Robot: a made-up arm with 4 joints.
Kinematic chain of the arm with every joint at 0, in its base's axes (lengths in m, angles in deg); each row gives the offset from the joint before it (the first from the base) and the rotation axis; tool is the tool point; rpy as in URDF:
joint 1: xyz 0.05 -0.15 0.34 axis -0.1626 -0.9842 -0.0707
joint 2: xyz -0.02 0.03 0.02 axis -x
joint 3: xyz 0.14 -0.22 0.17 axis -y
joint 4: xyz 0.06 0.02 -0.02 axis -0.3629 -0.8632 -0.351
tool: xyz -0.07 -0.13 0.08 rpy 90 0 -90
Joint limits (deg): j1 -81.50..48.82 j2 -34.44..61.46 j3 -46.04..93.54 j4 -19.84..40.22
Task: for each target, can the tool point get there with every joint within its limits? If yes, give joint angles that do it. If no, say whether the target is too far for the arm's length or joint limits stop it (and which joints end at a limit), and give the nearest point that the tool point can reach.
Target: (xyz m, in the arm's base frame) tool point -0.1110 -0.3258 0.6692
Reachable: yes | joints 37.79 20.61 64.35 -12.83
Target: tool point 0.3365 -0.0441 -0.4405
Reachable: no: too far | nearest point 0.4208 -0.3172 0.1802 | short by 0.683 m
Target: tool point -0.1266 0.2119 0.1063
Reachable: no: joint limits stop it (at a limit: joint 1, joint 2, joint 4) | nearest point -0.1831 -0.0345 0.6066 | short by 0.561 m
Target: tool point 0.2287 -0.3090 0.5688
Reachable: yes | joints -25.90 33.69 58.42 32.42
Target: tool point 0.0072 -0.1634 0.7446
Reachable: yes | joints 15.14 51.28 71.22 -5.74
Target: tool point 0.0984 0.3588 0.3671
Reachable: no: joint limits stop it (at a limit: joint 1, joint 2, joint 3, joint 4) | nearest point -0.1685 0.0108 0.6477 | short by 0.521 m
